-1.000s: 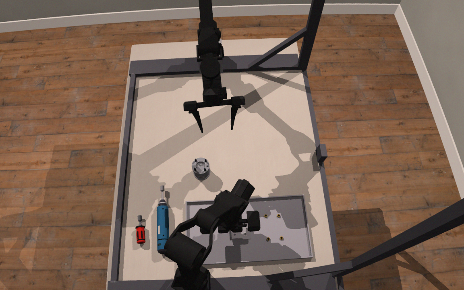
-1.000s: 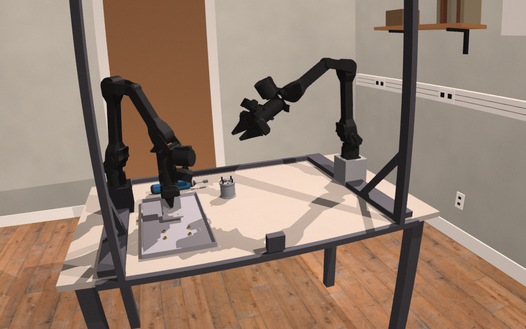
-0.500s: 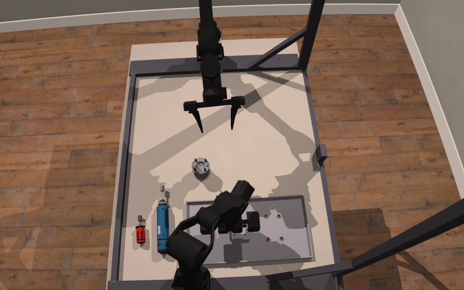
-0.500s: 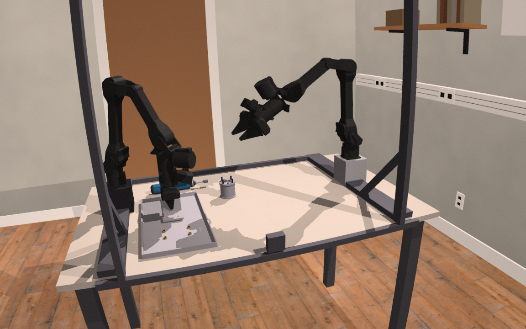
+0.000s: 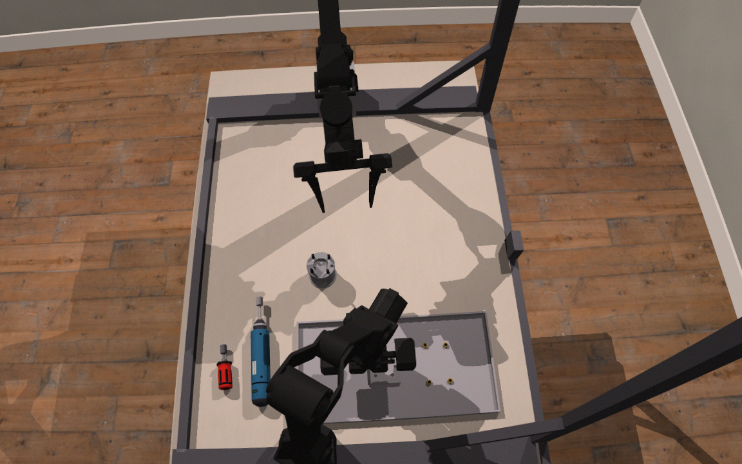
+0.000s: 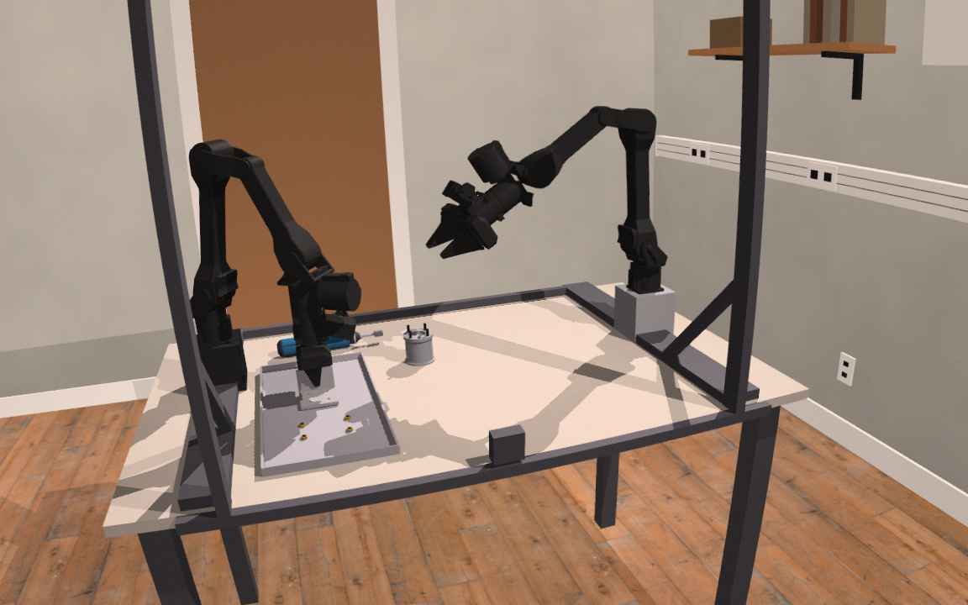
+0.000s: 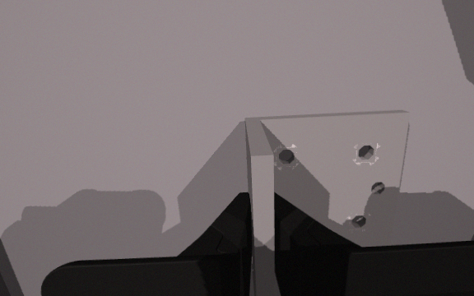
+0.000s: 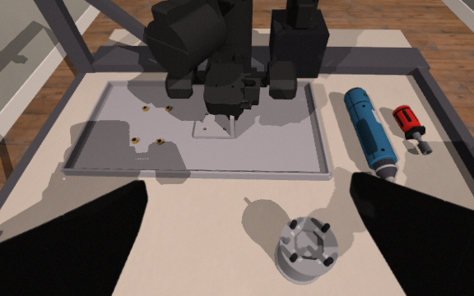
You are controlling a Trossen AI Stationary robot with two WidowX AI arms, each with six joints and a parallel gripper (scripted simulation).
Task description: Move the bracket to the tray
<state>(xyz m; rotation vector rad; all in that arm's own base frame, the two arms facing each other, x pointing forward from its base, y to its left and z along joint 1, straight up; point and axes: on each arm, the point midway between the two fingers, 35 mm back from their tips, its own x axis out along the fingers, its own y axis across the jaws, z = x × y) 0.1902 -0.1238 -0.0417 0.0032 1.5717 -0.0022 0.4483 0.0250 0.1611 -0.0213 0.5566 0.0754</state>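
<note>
My left hand is 4 cm above the grey l-shaped bracket and 3 cm past it. The rest, counted from my left hand: small red screwdriver: 31 cm ahead, 4 cm below, 1 cm to the left; then grey cylindrical joint module: 21 cm to the right, 11 cm ahead, 2 cm below; then grey tray: 6 cm behind, 5 cm below.
</note>
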